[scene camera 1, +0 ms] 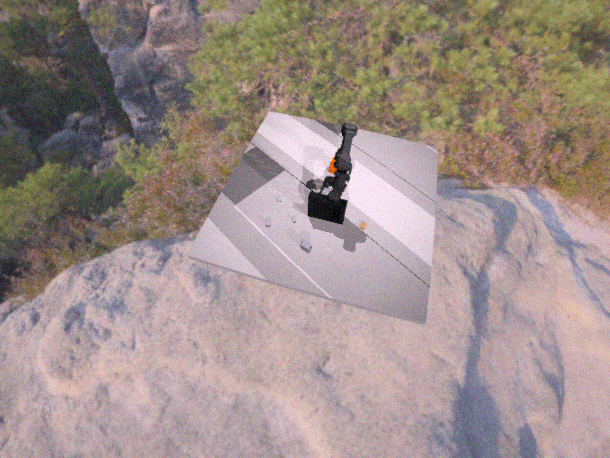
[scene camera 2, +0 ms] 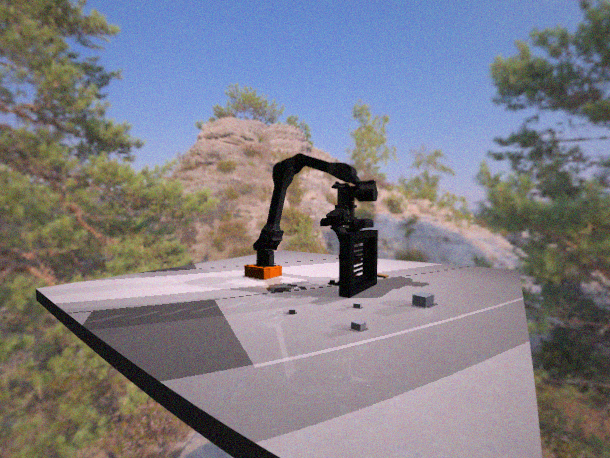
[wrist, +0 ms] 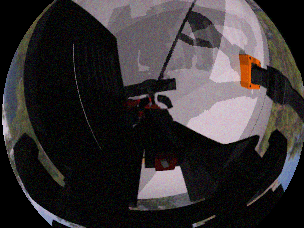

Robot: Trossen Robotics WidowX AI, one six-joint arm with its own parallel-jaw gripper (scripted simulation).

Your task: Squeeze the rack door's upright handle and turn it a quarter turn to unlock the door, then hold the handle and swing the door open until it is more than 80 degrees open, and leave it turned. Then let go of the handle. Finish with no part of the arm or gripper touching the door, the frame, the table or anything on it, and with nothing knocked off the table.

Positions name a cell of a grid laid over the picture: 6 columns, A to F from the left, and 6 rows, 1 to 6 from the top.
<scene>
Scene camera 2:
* my gripper: D4
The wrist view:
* my gripper: D4
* slatted rack door: B2
</scene>
